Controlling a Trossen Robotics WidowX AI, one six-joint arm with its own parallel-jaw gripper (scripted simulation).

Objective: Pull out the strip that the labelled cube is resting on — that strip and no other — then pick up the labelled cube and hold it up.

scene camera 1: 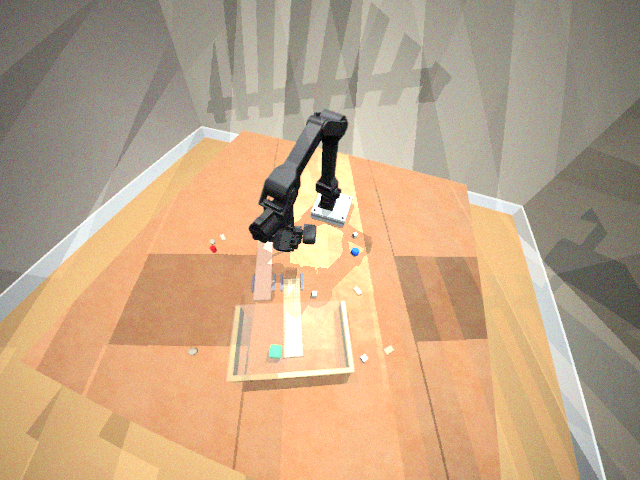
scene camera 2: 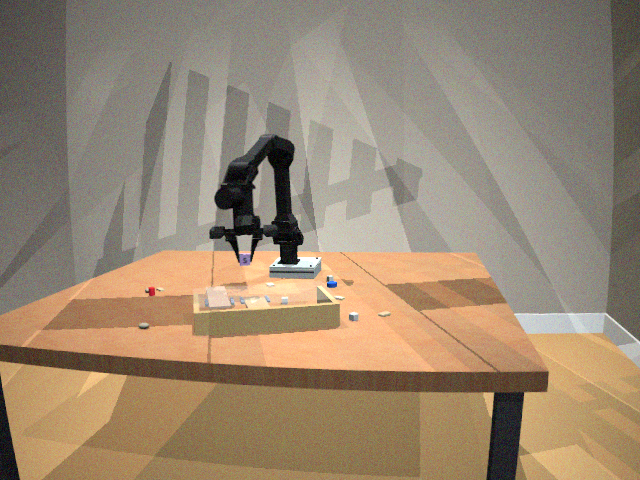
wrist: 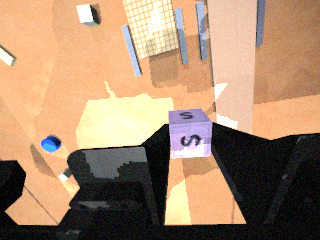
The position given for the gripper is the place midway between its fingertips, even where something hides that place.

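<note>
A purple cube is held by the gripper (scene camera 2: 245, 262), which can also be seen in scene camera 1 (scene camera 1: 286, 247) and in the wrist view (wrist: 185, 126). There is a pale pink strip (scene camera 1: 263, 273) here too.
</note>
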